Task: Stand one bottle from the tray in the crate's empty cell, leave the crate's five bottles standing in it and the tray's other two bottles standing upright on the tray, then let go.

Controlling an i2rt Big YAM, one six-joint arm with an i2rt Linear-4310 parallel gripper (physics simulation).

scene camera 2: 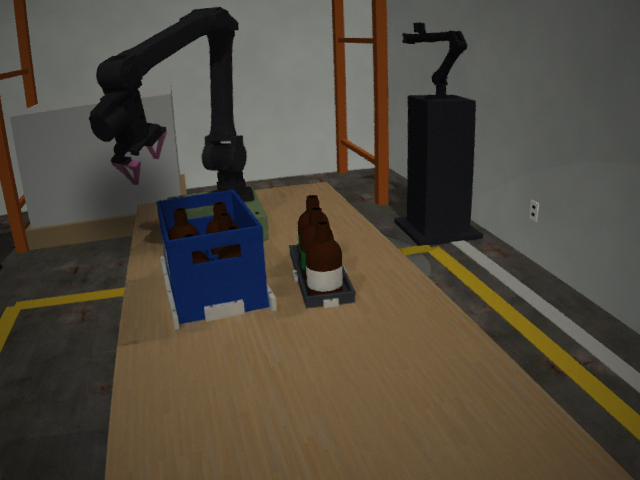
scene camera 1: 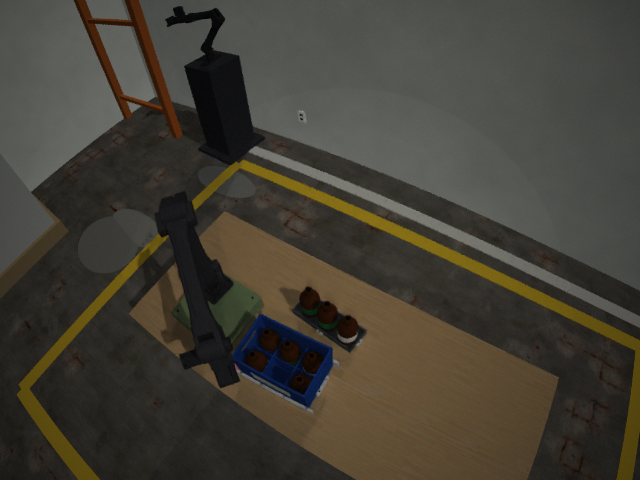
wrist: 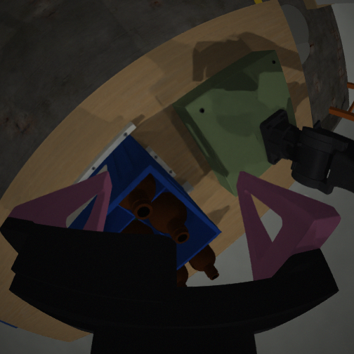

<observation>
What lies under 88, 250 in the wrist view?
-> My gripper.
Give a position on a white-labelled bottle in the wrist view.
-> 139, 199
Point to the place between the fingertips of my gripper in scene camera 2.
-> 146, 171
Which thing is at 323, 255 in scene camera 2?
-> A white-labelled bottle.
</observation>
